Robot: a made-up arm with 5 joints.
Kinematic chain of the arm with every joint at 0, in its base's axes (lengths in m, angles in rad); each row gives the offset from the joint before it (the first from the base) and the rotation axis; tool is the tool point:
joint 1: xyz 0 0 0.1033 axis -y
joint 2: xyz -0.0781 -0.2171 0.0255 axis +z
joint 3: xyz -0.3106 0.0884 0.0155 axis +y
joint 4: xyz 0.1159 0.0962 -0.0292 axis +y
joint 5: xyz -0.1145 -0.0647 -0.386 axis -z
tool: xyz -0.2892 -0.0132 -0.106
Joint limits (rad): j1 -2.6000..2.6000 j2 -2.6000..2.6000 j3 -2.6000..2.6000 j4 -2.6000..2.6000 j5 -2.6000..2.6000
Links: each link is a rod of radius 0.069 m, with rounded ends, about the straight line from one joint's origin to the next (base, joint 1, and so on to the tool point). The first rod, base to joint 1, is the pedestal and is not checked.
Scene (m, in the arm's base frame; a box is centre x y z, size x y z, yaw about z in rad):
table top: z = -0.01
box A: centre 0.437 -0.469 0.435 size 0.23 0.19 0.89 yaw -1
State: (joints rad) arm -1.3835 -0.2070 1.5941 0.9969 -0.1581
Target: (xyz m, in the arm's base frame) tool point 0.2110 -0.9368 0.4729
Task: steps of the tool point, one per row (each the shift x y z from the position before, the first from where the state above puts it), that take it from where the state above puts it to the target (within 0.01 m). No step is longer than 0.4 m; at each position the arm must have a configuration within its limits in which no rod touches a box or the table.
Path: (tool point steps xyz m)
1: -0.1566 -0.0841 0.2862
2: -0.2712 -0.1937 0.1523
3: -0.2910 -0.2509 -0.0531
4: 0.2739 -0.1960 -0.1617
5: 0.1719 -0.1086 -0.2722

